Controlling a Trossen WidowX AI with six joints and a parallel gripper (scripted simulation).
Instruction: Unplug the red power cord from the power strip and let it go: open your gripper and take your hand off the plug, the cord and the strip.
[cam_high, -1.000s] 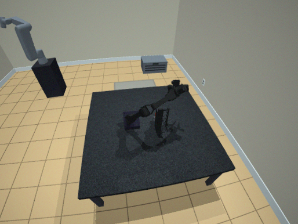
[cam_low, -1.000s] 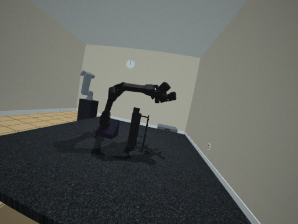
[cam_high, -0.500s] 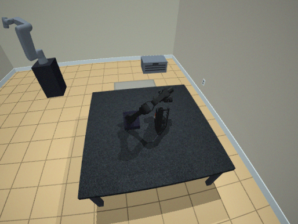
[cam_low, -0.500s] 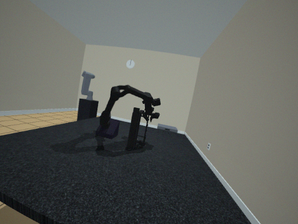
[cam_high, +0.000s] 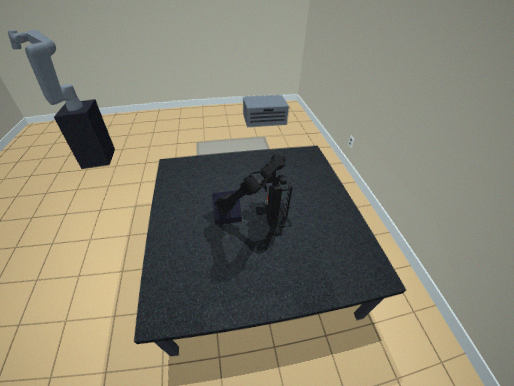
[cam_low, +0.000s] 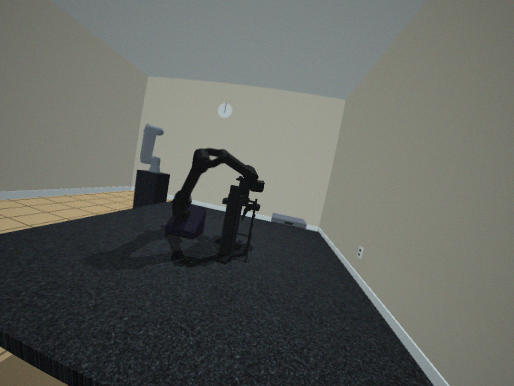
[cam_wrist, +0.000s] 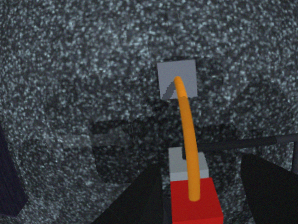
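Right now the red plug is 70 mm to the right of my gripper tip and 10 mm below it. Round my gripper tip: dark upright post: 170 mm to the right, 40 mm above, 10 mm behind.
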